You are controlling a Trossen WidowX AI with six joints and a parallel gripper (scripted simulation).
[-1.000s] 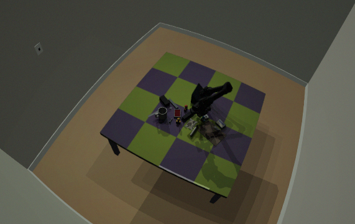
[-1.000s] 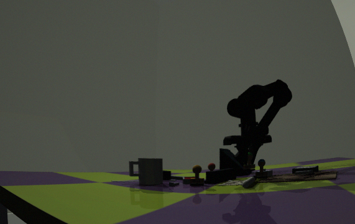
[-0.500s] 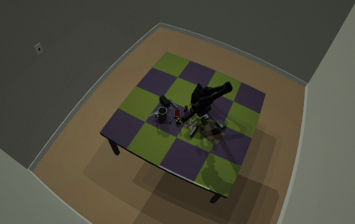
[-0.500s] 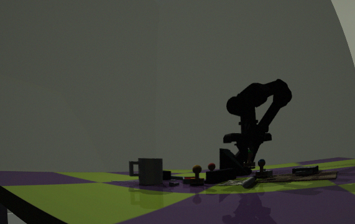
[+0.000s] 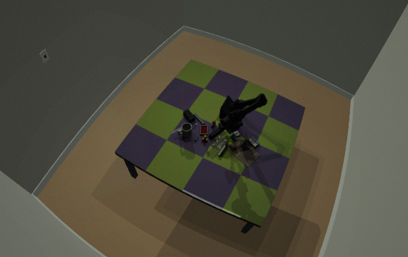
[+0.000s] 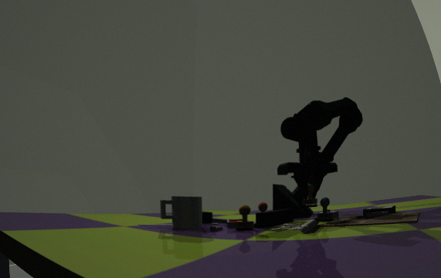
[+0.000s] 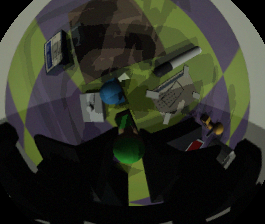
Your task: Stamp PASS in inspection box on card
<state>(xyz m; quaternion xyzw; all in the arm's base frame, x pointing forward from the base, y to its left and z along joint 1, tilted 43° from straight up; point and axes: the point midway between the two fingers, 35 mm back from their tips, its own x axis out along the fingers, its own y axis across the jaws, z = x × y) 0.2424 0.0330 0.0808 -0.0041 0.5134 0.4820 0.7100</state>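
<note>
The red ink pad is 20 cm to the right of my gripper tip, 6 cm below it and 5 cm ahead of it. The rest, counted from my gripper tip: grey printed sheet: 10 cm ahead, 7 cm below, 3 cm to the right; blue-knobbed stamp: 5 cm to the left, 4 cm below, 1 cm ahead; green-knobbed stamp: right at my gripper tip.
</note>
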